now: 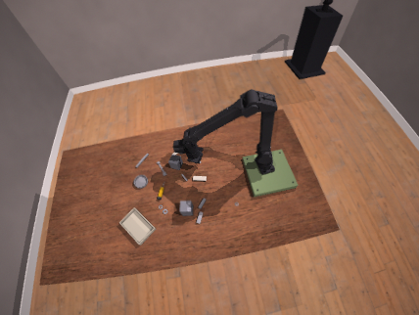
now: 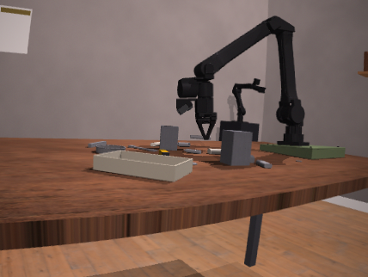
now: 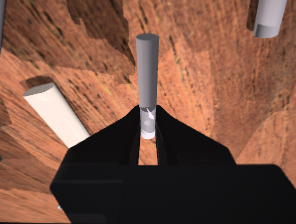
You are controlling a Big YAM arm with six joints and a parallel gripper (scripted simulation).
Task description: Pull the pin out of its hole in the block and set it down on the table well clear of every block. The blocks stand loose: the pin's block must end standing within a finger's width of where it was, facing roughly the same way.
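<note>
Now: hand 9 cm to the right of the white cylinder, 4 cm above it and 2 cm short of it. From my hand the other things lie so: light grey pin: 2 cm ahead, 1 cm to the right; grey block: 27 cm to the left, 12 cm ahead; yellow-handled tool: 26 cm ahead, 11 cm to the left, 4 cm below.
</note>
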